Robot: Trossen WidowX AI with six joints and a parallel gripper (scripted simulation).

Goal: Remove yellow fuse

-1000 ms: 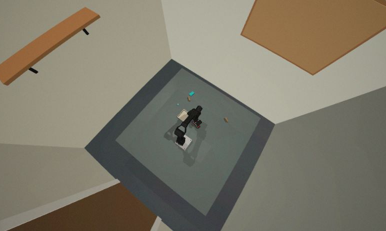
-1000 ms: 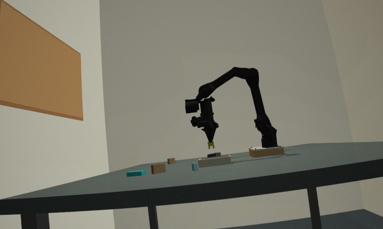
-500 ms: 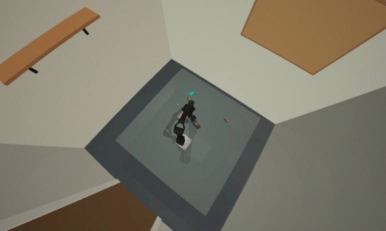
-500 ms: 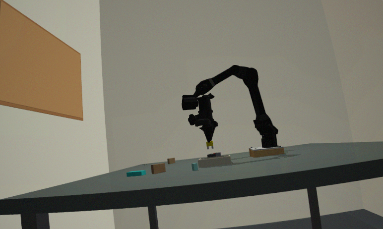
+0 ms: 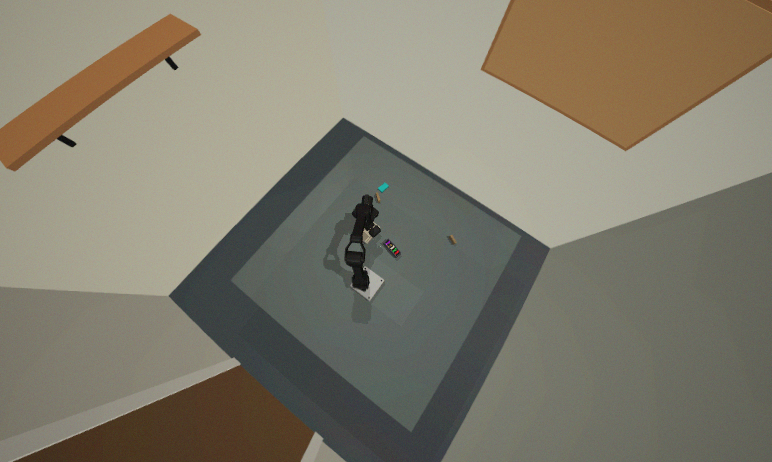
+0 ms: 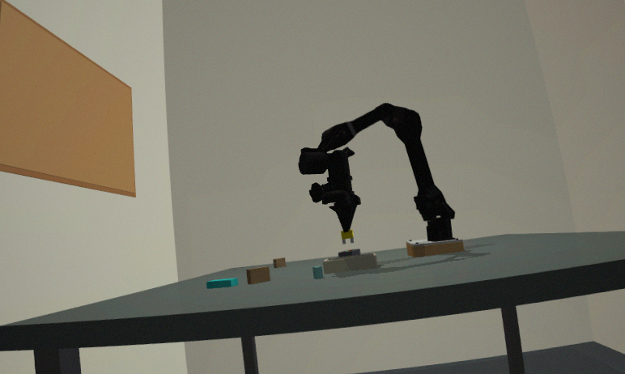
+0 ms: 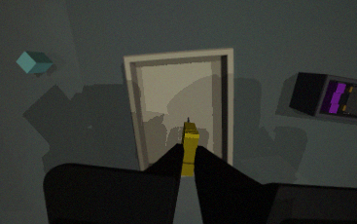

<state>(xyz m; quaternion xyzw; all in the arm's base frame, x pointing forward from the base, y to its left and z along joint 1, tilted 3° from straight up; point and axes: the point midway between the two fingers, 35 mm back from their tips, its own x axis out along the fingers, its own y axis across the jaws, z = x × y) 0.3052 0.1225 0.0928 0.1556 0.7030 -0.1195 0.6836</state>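
Right now the yellow fuse is 1 cm below my gripper tip. The rest, counted from my gripper tip: purple fuse: 15 cm to the right, 7 cm below, 2 cm behind; then cream tray: 9 cm below; then teal cube: 13 cm to the left, 10 cm ahead, 8 cm below.
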